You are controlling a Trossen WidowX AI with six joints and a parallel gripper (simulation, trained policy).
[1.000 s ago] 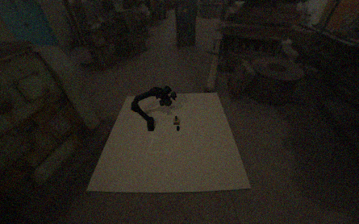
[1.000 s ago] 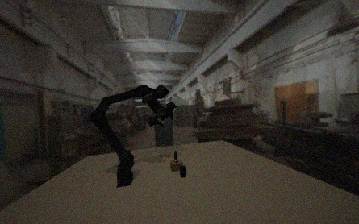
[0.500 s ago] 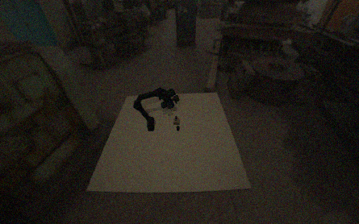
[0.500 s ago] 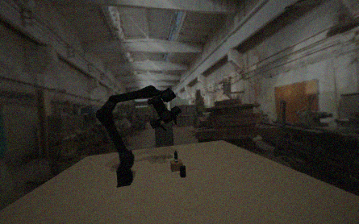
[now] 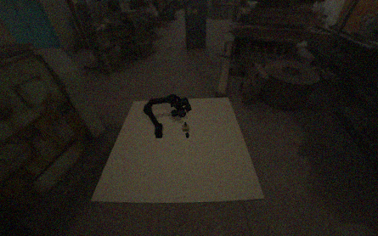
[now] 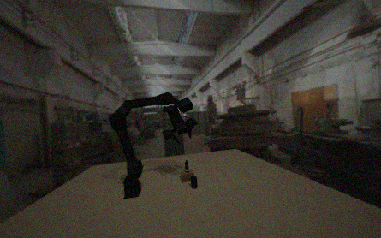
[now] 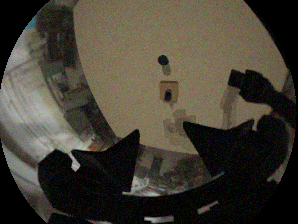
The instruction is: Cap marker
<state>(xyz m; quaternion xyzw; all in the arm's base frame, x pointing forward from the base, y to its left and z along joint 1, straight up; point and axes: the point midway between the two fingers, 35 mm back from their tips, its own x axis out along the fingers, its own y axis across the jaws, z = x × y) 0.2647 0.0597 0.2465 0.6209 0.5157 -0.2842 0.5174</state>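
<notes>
My gripper tip is now 2 cm short of the dark cap, 10 cm to the left of it and 19 cm above it. The rest, counted from my gripper tip: small tan holder block (1 cm to the left, 20 cm below); then dark marker (1 cm to the left, 13 cm below).
</notes>
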